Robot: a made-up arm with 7 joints.
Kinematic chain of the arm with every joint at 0, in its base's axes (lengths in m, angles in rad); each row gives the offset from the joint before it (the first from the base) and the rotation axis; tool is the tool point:
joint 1: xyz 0 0 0.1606 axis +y
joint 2: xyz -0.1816 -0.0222 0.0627 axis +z
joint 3: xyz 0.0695 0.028 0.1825 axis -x
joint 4: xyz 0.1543 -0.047 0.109 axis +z
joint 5: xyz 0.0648 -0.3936 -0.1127 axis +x
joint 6: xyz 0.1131 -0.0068 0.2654 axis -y
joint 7: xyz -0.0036 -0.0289 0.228 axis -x
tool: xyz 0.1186 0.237 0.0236
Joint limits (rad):
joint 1: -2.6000..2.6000
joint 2: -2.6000..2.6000
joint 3: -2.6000..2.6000
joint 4: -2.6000..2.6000
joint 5: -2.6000..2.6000
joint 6: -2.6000..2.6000
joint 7: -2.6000..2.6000
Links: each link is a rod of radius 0.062 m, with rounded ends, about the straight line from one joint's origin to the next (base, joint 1, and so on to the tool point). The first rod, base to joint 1, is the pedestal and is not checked.
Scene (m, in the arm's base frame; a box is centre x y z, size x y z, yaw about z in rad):
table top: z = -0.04
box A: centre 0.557 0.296 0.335 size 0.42 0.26 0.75 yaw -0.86
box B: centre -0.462 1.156 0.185 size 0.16 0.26 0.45 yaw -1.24
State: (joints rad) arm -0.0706 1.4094 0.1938 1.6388 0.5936 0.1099 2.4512
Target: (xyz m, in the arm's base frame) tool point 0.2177 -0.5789 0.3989
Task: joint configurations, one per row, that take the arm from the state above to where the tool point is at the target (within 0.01 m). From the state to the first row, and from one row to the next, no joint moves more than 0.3 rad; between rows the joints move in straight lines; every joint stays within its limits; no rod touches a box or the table.
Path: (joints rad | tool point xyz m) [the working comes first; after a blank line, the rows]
Joints at the target: -0.5134 0.2991 -0.3843 -0.3256 0.5833 -0.3432 1.9374
Straight joint move there: touches box A.

1: -0.2343 1.3209 0.2825 1.3898 0.3444 0.1222 2.3827 | -0.2417 0.9465 0.5594
2: -0.3980 1.2323 0.3713 1.1409 0.0951 0.1344 2.3141 | -0.1897 0.8511 0.6605
3: -0.5618 1.1438 0.4600 0.8919 -0.1541 0.1467 2.2456 | -0.2291 0.7255 0.7286
4: -0.7255 1.0553 0.5488 0.6429 -0.4033 0.1590 2.1770 | -0.3176 0.6026 0.7313
5: -0.8892 0.9667 0.6375 0.3940 -0.6526 0.1712 2.1085 | -0.4044 0.4995 0.6741
6: -0.8140 0.8332 0.4332 0.2500 -0.4054 0.0684 2.0743 | -0.2485 0.3099 0.8823
7: -0.7389 0.6997 0.2288 0.1061 -0.1582 -0.0345 2.0400 | -0.0558 0.0502 0.9586
8: -0.6637 0.5662 0.0244 -0.0378 0.0889 -0.1374 2.0058 | 0.1140 -0.2233 0.8812
9: -0.5885 0.4327 -0.1799 -0.1817 0.3361 -0.2403 1.9716 | 0.2121 -0.4490 0.6749
10: -0.5134 0.2991 -0.3843 -0.3256 0.5833 -0.3432 1.9374 | 0.2177 -0.5789 0.3989

